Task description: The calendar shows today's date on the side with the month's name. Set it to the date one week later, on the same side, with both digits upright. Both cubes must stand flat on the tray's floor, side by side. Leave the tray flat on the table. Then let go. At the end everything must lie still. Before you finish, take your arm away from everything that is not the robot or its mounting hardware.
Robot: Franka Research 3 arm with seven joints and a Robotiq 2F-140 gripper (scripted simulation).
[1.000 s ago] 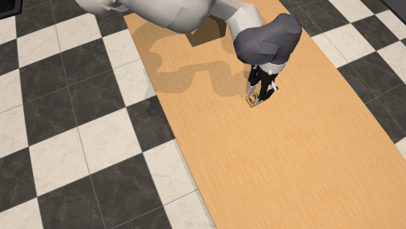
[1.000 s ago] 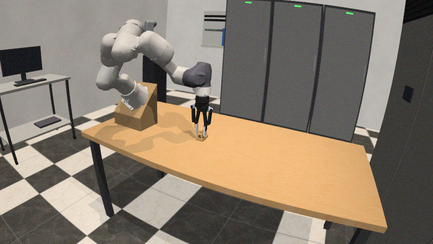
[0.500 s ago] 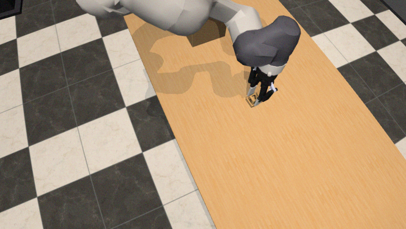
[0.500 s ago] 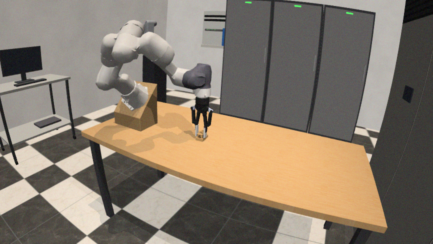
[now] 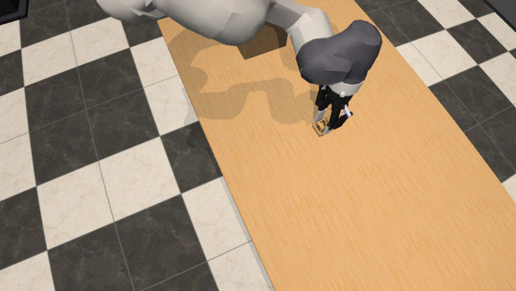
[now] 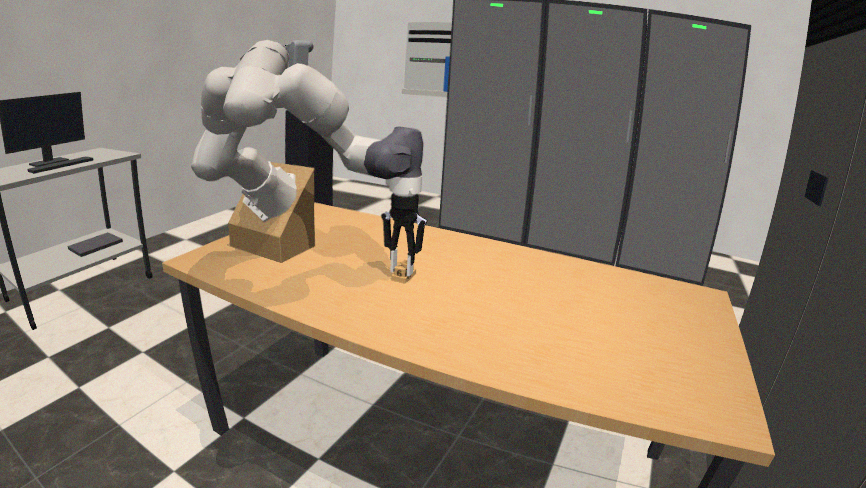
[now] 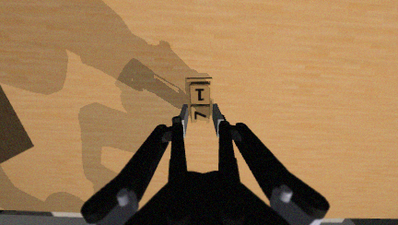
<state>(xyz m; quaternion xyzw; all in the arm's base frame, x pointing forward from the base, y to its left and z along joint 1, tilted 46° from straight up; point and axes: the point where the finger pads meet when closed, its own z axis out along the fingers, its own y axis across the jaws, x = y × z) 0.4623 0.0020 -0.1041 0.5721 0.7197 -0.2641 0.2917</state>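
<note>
My gripper is now 2 cm to the right of the wooden tray and 4 cm above it.
</note>
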